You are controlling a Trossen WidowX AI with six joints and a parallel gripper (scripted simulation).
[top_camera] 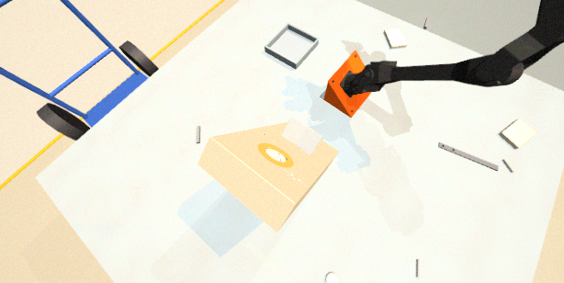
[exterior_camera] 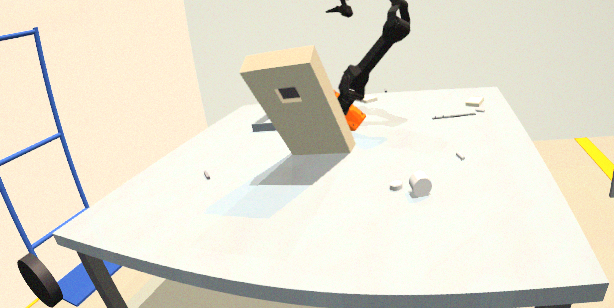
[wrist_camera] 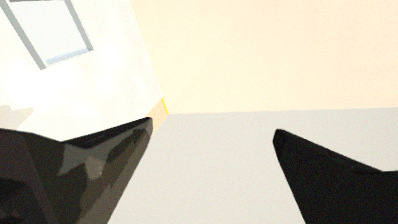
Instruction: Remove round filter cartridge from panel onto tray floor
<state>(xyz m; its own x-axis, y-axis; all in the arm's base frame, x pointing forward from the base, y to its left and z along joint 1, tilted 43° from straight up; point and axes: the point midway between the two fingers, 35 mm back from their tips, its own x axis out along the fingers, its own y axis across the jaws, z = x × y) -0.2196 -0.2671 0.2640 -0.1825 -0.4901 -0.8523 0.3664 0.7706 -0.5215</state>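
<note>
Now: the white round filter cartridge 57 cm ahead of my gripper tip, 3 cm to the left of it and 21 cm below it. Also, from my gripper tip: grey tray (12 cm ahead, 23 cm to the right, 44 cm below); then tan service panel (53 cm ahead, 3 cm to the left, 28 cm below).
</note>
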